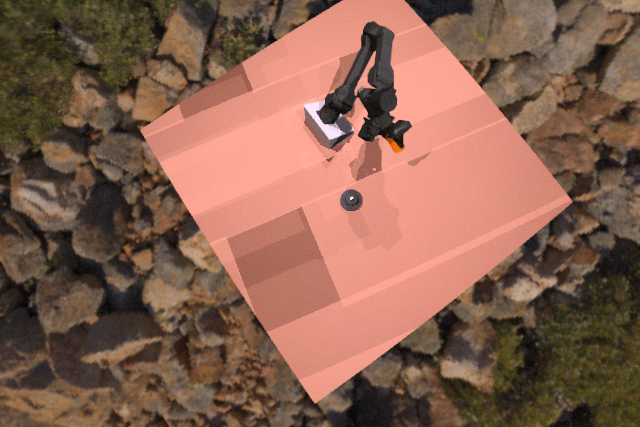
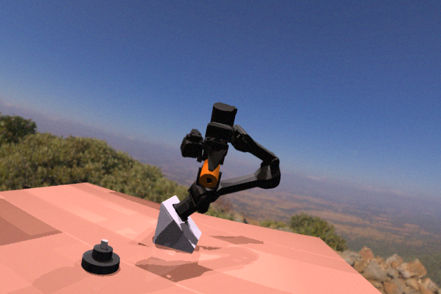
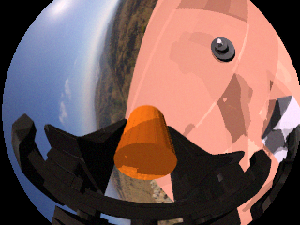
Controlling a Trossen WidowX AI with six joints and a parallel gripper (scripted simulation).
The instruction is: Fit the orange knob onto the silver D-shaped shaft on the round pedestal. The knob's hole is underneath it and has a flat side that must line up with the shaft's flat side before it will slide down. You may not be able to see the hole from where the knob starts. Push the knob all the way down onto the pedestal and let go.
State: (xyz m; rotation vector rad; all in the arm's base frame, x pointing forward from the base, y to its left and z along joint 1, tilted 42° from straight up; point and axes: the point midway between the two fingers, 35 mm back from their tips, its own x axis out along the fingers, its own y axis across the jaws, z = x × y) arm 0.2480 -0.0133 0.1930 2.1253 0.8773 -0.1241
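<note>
Now: the orange knob 3 cm behind my gripper tip, 1 cm to the right of it and 2 cm above it. Also, from my gripper tip: round black pedestal: 6 cm ahead, 19 cm to the right, 22 cm below.
</note>
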